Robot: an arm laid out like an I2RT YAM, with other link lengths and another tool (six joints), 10 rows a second.
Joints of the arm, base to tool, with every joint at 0 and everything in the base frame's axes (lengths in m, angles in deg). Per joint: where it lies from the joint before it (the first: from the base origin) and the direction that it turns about. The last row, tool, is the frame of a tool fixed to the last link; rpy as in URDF.
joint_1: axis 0 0 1 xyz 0 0 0.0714
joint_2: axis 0 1 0 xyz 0.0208 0.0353 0.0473
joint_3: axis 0 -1 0 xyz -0.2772 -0.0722 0
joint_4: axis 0 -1 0 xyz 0.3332 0.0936 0.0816
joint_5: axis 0 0 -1 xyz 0.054 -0.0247 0.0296
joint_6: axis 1 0 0 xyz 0.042 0 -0.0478
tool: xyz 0.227 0.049 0.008 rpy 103.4 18.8 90
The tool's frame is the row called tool.
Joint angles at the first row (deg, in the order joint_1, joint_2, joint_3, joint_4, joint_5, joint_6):
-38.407 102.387 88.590 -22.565 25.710 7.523
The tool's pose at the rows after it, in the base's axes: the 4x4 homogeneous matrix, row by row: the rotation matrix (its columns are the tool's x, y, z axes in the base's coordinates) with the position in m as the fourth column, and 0 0 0 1 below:
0.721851 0.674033 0.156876 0.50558; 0.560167 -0.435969 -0.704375 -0.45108; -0.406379 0.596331 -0.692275 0.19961; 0 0 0 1
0.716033 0.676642 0.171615 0.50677; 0.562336 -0.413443 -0.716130 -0.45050; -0.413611 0.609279 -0.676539 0.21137; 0 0 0 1
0.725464 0.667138 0.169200 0.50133; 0.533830 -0.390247 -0.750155 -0.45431; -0.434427 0.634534 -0.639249 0.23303; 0 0 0 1
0.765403 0.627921 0.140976 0.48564; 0.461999 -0.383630 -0.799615 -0.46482; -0.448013 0.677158 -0.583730 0.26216; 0 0 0 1
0.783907 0.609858 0.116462 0.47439; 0.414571 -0.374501 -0.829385 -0.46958; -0.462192 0.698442 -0.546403 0.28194; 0 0 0 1
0.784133 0.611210 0.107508 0.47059; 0.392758 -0.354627 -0.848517 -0.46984; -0.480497 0.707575 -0.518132 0.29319; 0 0 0 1
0.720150 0.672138 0.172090 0.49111; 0.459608 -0.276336 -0.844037 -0.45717; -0.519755 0.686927 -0.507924 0.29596; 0 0 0 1
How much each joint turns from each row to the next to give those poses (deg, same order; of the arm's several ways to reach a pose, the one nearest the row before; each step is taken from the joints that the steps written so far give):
-0.044 -0.186 0.024 -0.068 -0.642 -0.239
-0.044 -0.882 -0.017 0.659 -0.316 -1.211
0.067 -1.664 -0.368 1.400 1.615 -1.341
-0.072 -2.231 -0.911 2.306 3.790 -0.185
0.082 -1.459 -0.349 1.170 2.657 -0.713
0.274 -0.957 -0.575 1.444 1.361 -1.549
0.335 -0.107 0.308 1.084 -4.098 -5.084

